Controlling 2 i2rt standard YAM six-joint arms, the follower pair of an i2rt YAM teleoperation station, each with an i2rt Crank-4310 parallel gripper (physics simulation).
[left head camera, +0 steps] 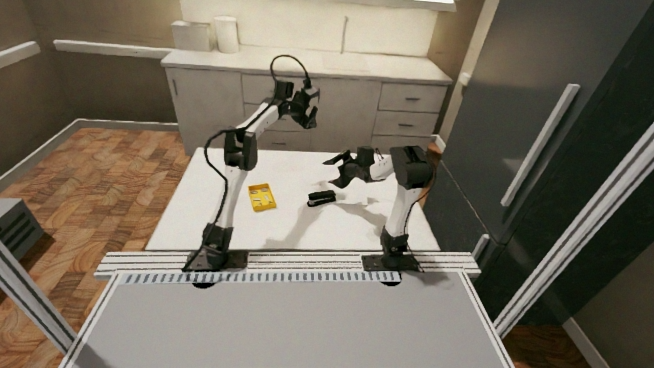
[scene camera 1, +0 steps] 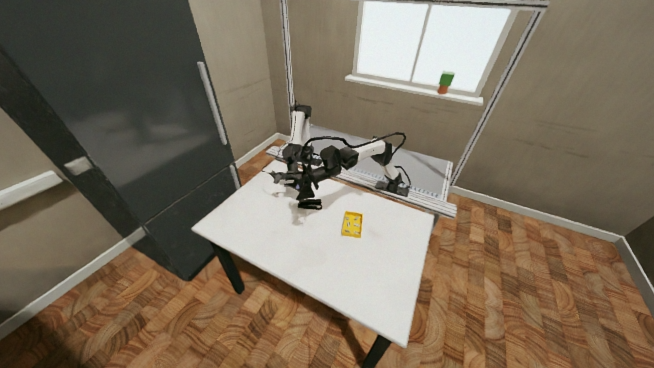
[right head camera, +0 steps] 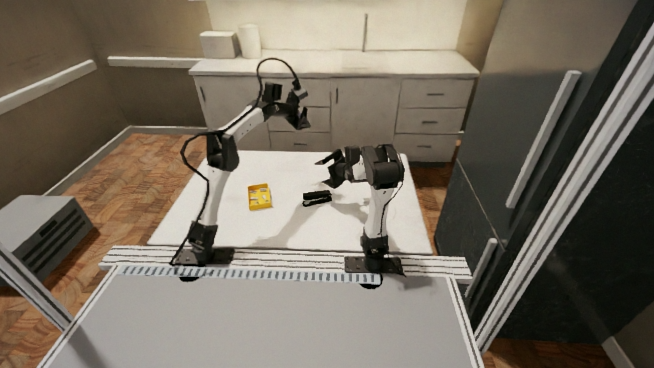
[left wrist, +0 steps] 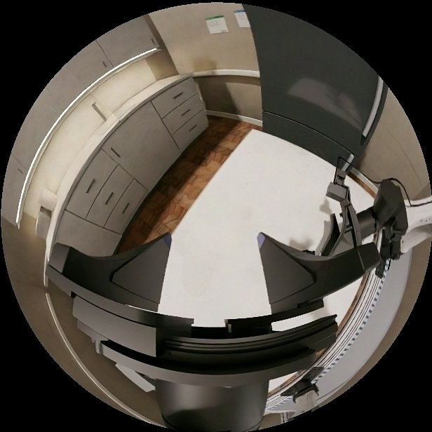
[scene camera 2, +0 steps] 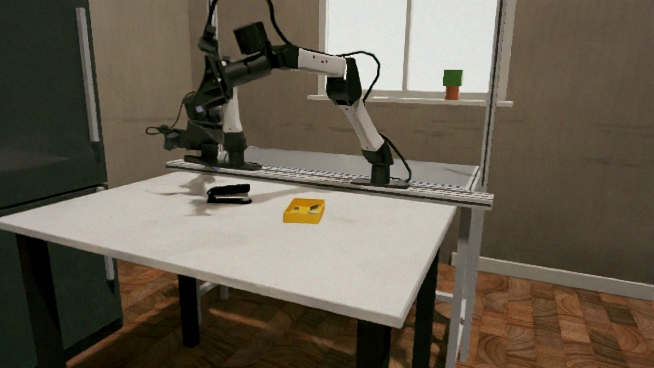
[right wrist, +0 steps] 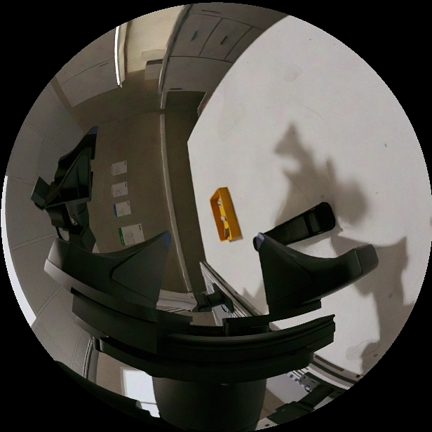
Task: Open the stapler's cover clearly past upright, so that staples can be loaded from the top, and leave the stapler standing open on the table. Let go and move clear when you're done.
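Seen in the pictures: left gripper, fingertip midpoint: (left head camera: 310,120) (scene camera 1: 296,193) (right head camera: 305,120) (scene camera 2: 194,108); right gripper, fingertip midpoint: (left head camera: 325,172) (right head camera: 318,172) (scene camera 2: 220,157); left arm's base at its link origin: (left head camera: 217,261) (scene camera 1: 391,189) (right head camera: 205,257) (scene camera 2: 380,184); right arm's base at its link origin: (left head camera: 389,263) (right head camera: 372,266) (scene camera 2: 237,167).
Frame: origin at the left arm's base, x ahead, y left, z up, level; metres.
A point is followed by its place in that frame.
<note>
A black stapler (left head camera: 321,198) {x 0.312, y -0.391, z 0.012 m} (right head camera: 317,198) {x 0.315, y -0.398, z 0.010 m} (scene camera 1: 310,204) {x 0.342, y -0.385, z 0.014 m} (scene camera 2: 229,194) {x 0.334, y -0.391, z 0.004 m} (right wrist: 300,224) stands on its base on the white table (left head camera: 195,215) {x 0.258, y 0.128, z -0.022 m} (scene camera 2: 250,260) {x 0.683, y -0.113, z -0.022 m}. Its cover lies low over the base, with a narrow gap between them, not raised. My left gripper (left head camera: 316,107) (left wrist: 213,234) is open and empty, high above the table and behind the stapler in the head views. My right gripper (left head camera: 328,173) {x 0.356, y -0.404, z 0.122 m} (right head camera: 321,174) {x 0.356, y -0.404, z 0.122 m} (right wrist: 213,234) is open and empty, above and close to the stapler, its fingers pointing left in the head views. In the right wrist view one finger overlaps the stapler's end.
A yellow box (left head camera: 265,208) {x 0.284, y -0.150, z -0.015 m} (scene camera 2: 302,218) {x 0.424, y -0.108, z -0.008 m} (right wrist: 231,215) with several small pieces inside stands on the table, left of the stapler in the head views. The mounting rail (left head camera: 305,260) {x -0.011, y -0.300, z -0.001 m} runs along the table's near edge. The dark fridge (left head camera: 505,125) stands beyond the table's right side.
</note>
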